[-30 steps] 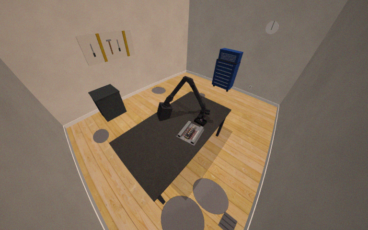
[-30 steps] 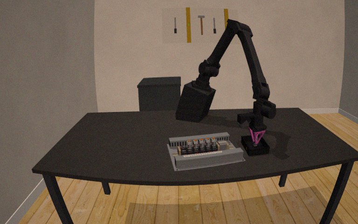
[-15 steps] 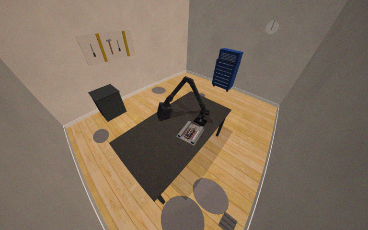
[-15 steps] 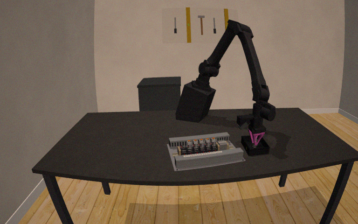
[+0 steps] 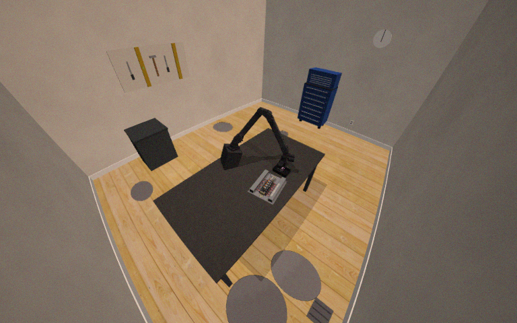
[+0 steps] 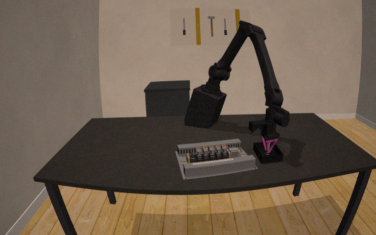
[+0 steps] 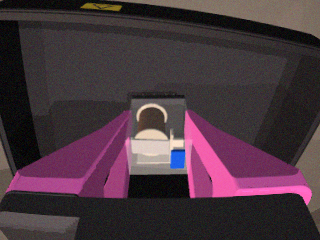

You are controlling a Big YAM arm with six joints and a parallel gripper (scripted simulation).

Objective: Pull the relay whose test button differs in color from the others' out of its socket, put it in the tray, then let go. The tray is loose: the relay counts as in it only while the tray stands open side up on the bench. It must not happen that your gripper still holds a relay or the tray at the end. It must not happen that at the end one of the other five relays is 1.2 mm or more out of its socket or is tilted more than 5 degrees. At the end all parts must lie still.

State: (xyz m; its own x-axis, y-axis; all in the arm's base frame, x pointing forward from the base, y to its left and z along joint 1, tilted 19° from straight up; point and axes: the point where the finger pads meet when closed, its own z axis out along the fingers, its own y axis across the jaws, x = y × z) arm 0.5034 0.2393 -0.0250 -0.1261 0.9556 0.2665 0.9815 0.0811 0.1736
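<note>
The relay is right at my hand. Also, from my hand: black tray (10 mm below).
</note>
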